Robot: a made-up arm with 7 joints.
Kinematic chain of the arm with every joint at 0, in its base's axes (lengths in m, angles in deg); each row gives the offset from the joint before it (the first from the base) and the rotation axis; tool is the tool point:
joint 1: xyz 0 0 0 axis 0 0.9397 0.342
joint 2: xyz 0 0 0 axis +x
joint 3: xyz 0 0 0 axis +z
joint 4: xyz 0.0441 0 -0.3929 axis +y
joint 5: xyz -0.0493 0 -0.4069 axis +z
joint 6: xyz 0 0 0 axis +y
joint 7: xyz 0 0 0 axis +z
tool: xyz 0 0 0
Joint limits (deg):
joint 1: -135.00..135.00
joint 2: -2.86..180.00
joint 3: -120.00..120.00
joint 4: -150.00..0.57
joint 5: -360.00..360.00
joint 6: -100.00..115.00
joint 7: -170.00..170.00
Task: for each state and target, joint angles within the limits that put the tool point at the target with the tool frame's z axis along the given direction. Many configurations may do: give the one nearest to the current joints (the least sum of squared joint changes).
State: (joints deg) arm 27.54 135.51 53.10 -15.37 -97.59 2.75 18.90
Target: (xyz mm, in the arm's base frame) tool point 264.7 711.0 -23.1 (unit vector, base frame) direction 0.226 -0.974 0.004
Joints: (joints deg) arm 71.47 122.22 3.98 -52.33 -135.02 -47.78 18.90
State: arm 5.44 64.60 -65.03 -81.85 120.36 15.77 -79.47
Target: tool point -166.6 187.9 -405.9 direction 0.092 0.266 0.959
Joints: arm 22.01 85.99 -88.29 -120.63 148.48 -21.29 -79.47
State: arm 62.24 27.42 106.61 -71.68 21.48 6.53 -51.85
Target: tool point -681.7 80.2 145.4 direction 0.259 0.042 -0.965
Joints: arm 81.56 -1.78 120.00 -72.10 71.27 -44.57 -51.85
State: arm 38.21 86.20 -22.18 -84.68 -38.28 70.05 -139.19
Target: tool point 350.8 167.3 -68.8 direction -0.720 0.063 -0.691
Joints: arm 10.59 98.46 -4.28 -134.64 -66.10 68.84 -139.19
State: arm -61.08 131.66 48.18 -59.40 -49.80 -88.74 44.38
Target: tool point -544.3 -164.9 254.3 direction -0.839 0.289 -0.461
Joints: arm -78.50 162.47 66.44 -91.96 -50.33 -91.14 44.38
